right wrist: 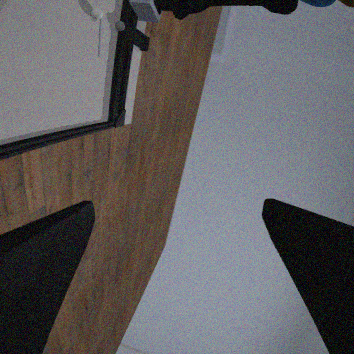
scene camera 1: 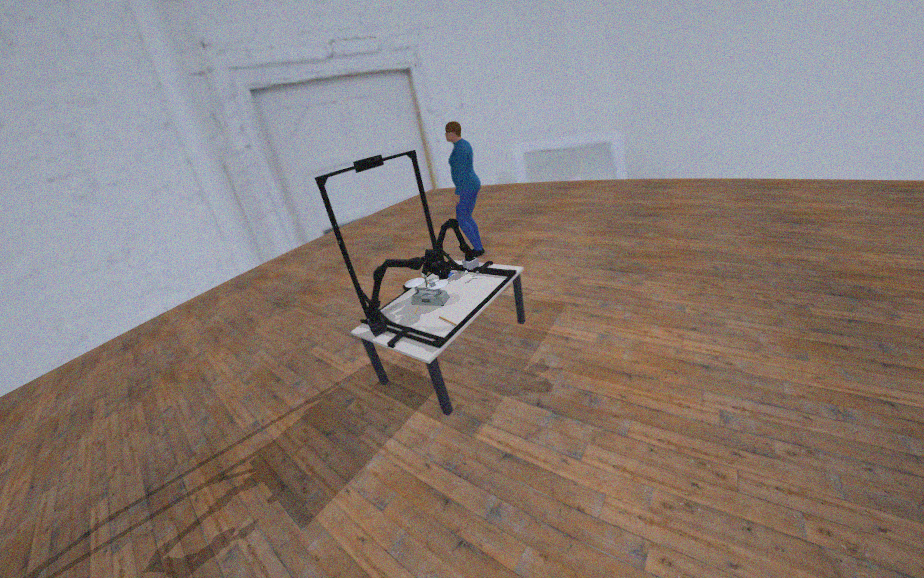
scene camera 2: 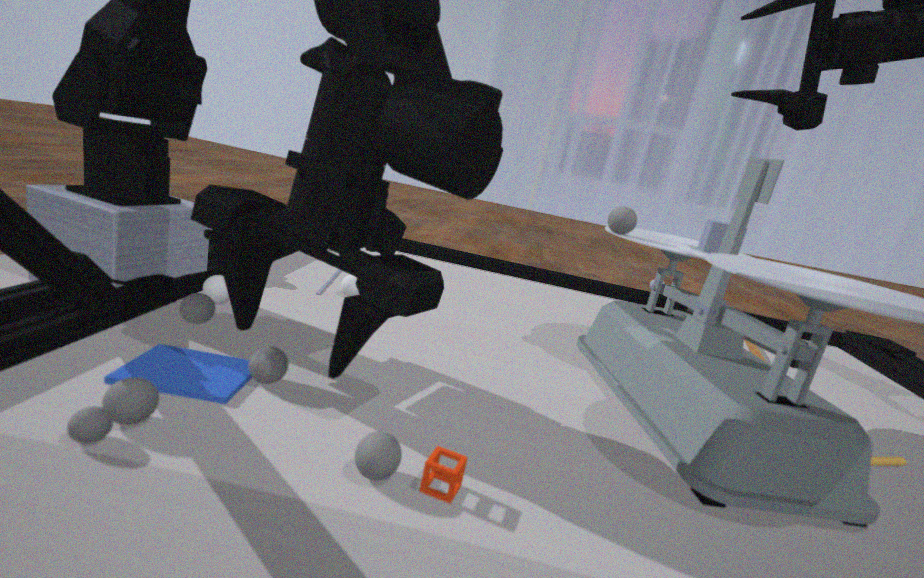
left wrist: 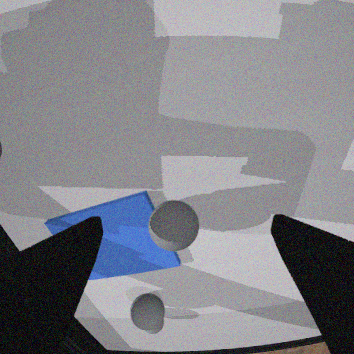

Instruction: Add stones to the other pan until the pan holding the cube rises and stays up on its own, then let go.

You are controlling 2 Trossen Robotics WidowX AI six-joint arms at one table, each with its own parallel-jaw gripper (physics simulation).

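Pixels of known places: left gripper, between the fingertips: (scene camera 2: 287,352) (left wrist: 188,224); right gripper, between the fingertips: (right wrist: 179,208) (scene camera 1: 450,261) (scene camera 2: 736,57); left arm's base, origin of its link: (scene camera 1: 469,259) (scene camera 2: 126,197); right arm's base, origin of its link: (scene camera 1: 375,320).
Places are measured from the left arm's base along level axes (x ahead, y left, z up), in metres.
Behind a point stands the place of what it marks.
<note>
The grey-green balance scale (scene camera 2: 783,449) @(x 0.585, y 0.013, z -0.040 m) (scene camera 1: 429,297) @(x 0.570, y 0.186, z -0.026 m) stands at the right of scene camera 2. Its far pan (scene camera 2: 657,238) @(x 0.474, y 0.218, z 0.056 m) bears a grey stone (scene camera 2: 621,220) @(x 0.438, y 0.164, z 0.071 m) near the rim; the near pan (scene camera 2: 831,280) @(x 0.592, y 0.077, z 0.068 m) extends rightward. A bluish-grey block (scene camera 2: 712,235) @(x 0.520, y 0.188, z 0.073 m) shows beside the post; which pan bears it is unclear. My left gripper (scene camera 2: 289,351) @(x 0.239, y -0.059, z -0.063 m) (left wrist: 188,224) @(x 0.239, y -0.059, z -0.063 m) is open above a grey stone (scene camera 2: 268,364) @(x 0.238, y -0.077, z -0.068 m) (left wrist: 174,225) @(x 0.232, y -0.059, z -0.063 m) at the edge of a blue plate. My right gripper (scene camera 2: 737,55) @(x 0.501, y 0.448, z 0.277 m) (right wrist: 179,208) @(x 0.501, y 0.448, z 0.277 m) is open and empty, high above the scale's far side.
The blue plate (scene camera 2: 177,371) @(x 0.182, y -0.103, z -0.083 m) (left wrist: 120,215) @(x 0.197, y -0.069, z -0.083 m) has more stones (scene camera 2: 130,400) @(x 0.215, y -0.165, z -0.067 m) (scene camera 2: 89,424) @(x 0.214, y -0.186, z -0.073 m) (scene camera 2: 197,308) @(x 0.122, y -0.031, z -0.069 m) around it. Another stone (scene camera 2: 378,455) @(x 0.359, y -0.128, z -0.066 m) lies beside an orange open-frame cube (scene camera 2: 444,475) @(x 0.392, y -0.096, z -0.085 m). Pale balls (scene camera 2: 216,289) @(x 0.092, y 0.020, z -0.070 m) (scene camera 2: 348,284) @(x 0.160, y 0.146, z -0.070 m) lie farther back. A yellow stick (scene camera 2: 887,461) @(x 0.701, y 0.168, z -0.082 m) lies beyond the scale. A person (scene camera 1: 463,170) stands behind the table.
</note>
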